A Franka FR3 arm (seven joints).
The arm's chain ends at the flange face. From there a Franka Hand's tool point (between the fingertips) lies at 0.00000 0.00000 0.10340 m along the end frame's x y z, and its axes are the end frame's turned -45 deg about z.
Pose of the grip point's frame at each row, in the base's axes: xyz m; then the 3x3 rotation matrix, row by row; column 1 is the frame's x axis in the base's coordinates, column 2 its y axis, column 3 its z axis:
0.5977 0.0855 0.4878; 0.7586 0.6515 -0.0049; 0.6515 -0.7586 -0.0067; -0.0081 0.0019 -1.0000
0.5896 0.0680 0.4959; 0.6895 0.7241 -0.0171; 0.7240 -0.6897 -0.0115; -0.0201 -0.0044 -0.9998
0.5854 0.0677 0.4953; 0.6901 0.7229 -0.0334; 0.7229 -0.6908 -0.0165; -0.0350 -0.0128 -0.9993
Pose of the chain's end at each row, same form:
0.5982 0.0862 0.5912; 0.9971 -0.0757 -0.0049; -0.0757 -0.9971 -0.0067; -0.0044 0.0071 -1.0000
0.5914 0.0692 0.5993; 0.9996 0.0245 -0.0171; 0.0243 -0.9996 -0.0115; -0.0173 0.0111 -0.9998
0.5889 0.0694 0.5986; 0.9991 0.0232 -0.0334; 0.0227 -0.9996 -0.0165; -0.0338 0.0157 -0.9993

